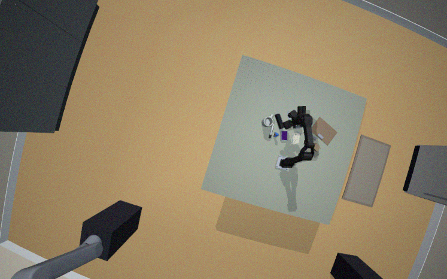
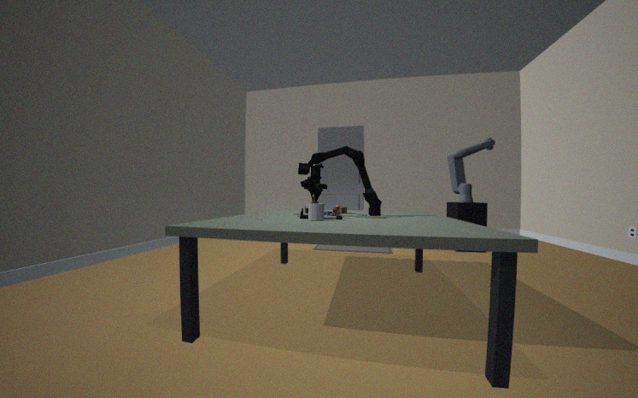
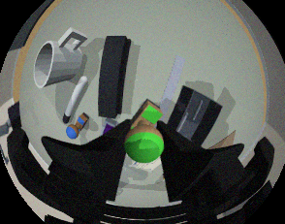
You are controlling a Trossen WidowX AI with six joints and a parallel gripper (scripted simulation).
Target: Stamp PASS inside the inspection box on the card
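Right now my gripper tip is 40 mm short of the grey ruler, 30 mm to the left of it and 90 mm above it. From my gripper tip the other things lie so: black bar 70 mm to the left, 80 mm below; black tray 40 mm ahead, 100 mm to the right, 80 mm below; green-knobbed stamp right at my gripper tip.
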